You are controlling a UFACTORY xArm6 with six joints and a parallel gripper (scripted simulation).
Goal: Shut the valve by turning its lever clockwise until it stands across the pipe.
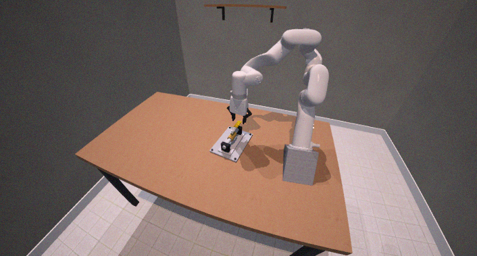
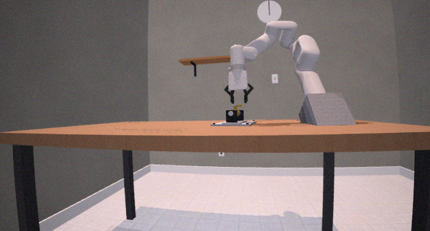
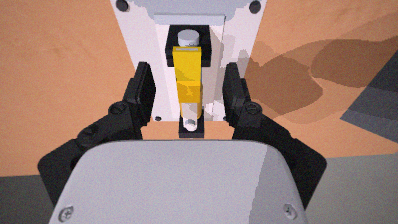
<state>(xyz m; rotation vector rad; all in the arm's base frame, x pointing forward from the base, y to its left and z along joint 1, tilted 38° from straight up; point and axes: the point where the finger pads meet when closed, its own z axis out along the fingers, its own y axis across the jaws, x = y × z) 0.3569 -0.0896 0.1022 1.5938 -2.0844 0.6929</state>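
Now: hand 5 cm to the right of the yellow lever, 3 cm above it and 1 cm short of it. Round my hand: baseplate (11 cm below, 8 cm to the left, 2 cm ahead).
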